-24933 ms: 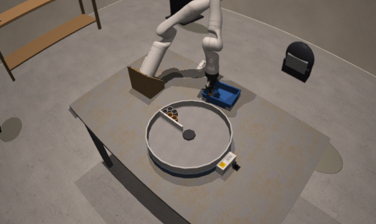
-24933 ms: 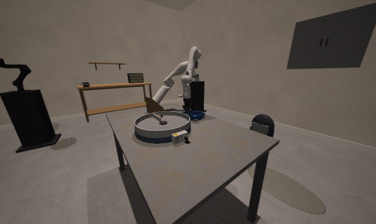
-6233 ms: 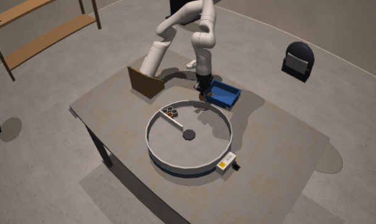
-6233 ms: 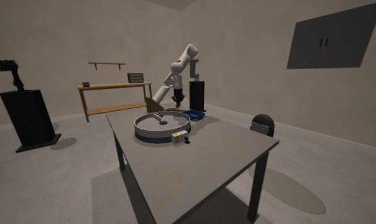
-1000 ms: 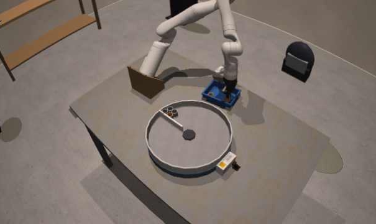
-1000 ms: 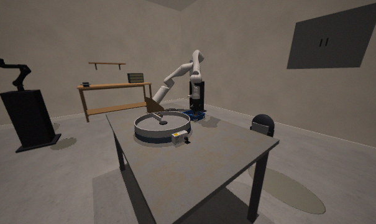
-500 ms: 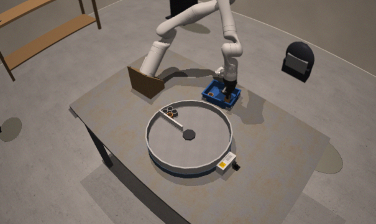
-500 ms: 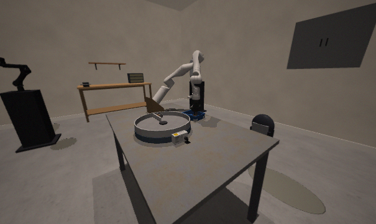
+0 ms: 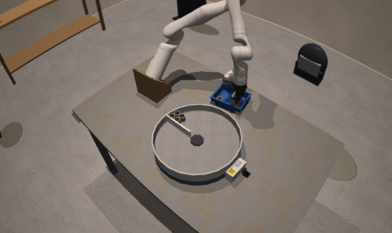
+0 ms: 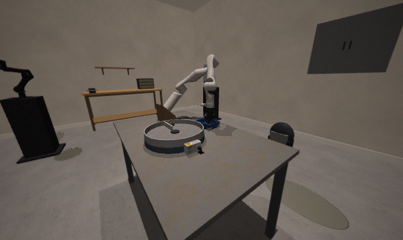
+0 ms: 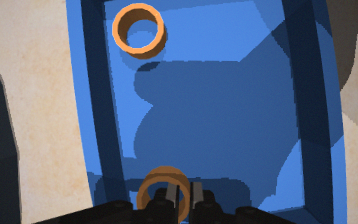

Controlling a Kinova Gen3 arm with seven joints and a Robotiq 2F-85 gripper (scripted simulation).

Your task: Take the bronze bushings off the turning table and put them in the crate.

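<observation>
My hand is 60 mm past the blue crate, 30 mm above it and 10 mm to the right of it. From my hand the other things lie so: round turning table 350 mm to the right, 40 mm ahead.
</observation>
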